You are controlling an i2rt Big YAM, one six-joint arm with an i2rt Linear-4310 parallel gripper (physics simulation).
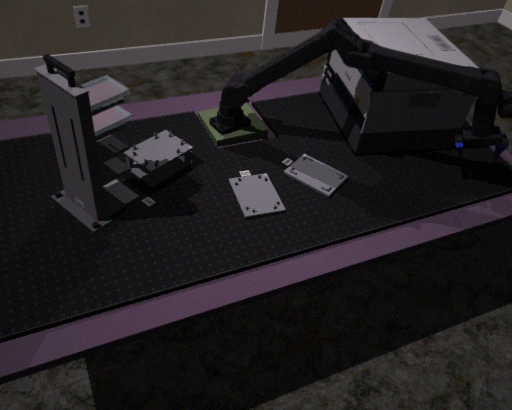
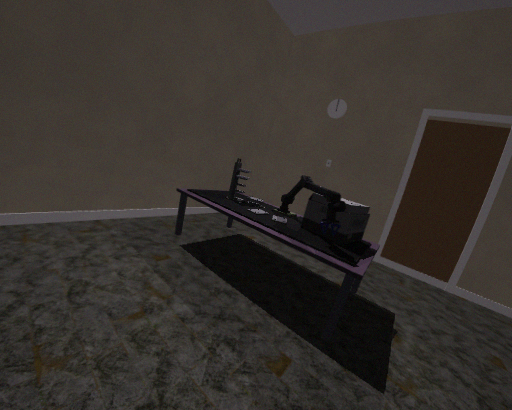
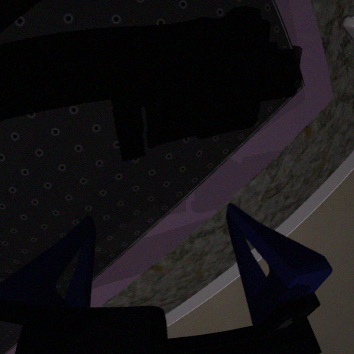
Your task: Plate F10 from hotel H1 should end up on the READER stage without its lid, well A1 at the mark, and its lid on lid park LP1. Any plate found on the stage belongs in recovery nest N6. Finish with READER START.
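Frame: origin at the arm's base, x ahead, y left, z up, level; millimetres.
Seen in the pictures: gripper, between the fingertips: (image 1: 477, 159) (image 2: 328, 234) (image 3: 159, 216); arm's base, origin of its link: (image 1: 230, 123) (image 2: 283, 211).
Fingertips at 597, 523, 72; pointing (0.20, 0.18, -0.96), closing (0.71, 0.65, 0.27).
Offsets run from my fingertips to a thing's middle, as dx, dy, dz. "spot": to the spot under its first point.
My gripper (image 1: 480, 150) (image 2: 330, 231) (image 3: 159, 216) is open and empty, its blue fingers wide apart above the table at the right, beside the reader's near right side. The reader @[-378, -8, +65] (image 1: 415, 110) (image 2: 345, 220) is a large pale box with a dark base. Its stage and start control cannot be made out. A tall grey hotel @[-466, -1037, +126] (image 1: 65, 125) (image 2: 234, 180) stands at the left. An upper plate @[-476, -998, +237] (image 1: 106, 93) and a lower plate @[-476, -998, +166] (image 1: 111, 120), both pinkish, sit on its shelves; their labels and lids cannot be told. Which fixtures are LP1 and N6 cannot be read.
A raised pale platform with pins @[-522, -825, -46] (image 1: 159, 149) stands beside the hotel. A flat pale pad with corner pins @[spot: -259, -647, -74] (image 1: 257, 195) and a framed pale pad @[spot: -247, -432, -72] (image 1: 316, 174) lie mid-table. The arm reaches from its green base (image 1: 212, 131) across the reader. The purple table edge (image 3: 215, 180) runs below the gripper.
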